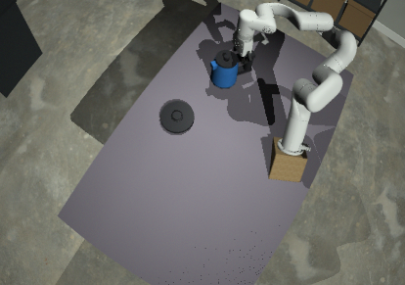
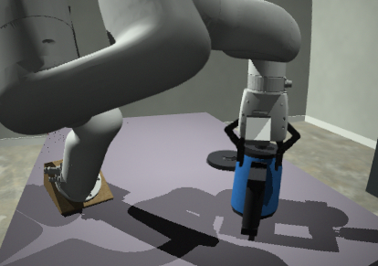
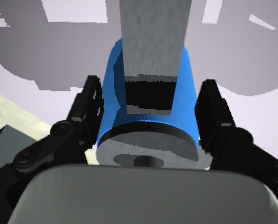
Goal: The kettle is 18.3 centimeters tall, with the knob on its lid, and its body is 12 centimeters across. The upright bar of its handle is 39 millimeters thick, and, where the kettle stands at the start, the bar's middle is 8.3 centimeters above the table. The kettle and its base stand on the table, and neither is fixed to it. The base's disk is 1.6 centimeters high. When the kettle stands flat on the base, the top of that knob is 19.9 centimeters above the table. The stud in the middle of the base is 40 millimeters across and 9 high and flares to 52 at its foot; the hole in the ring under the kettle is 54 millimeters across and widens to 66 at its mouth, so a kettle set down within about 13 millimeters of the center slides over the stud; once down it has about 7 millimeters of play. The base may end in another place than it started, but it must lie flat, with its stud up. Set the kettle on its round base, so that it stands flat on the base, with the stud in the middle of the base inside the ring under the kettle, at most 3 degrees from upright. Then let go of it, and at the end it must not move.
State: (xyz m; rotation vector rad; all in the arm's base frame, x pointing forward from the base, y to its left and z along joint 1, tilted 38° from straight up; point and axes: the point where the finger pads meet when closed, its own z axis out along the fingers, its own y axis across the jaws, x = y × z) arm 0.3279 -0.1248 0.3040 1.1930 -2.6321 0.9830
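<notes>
Now: the blue kettle 20 mm ahead of my hand, 30 mm to the left of it and 70 mm below it. The rest, counted from my hand: round black base 160 mm ahead, 330 mm to the left, 150 mm below.
</notes>
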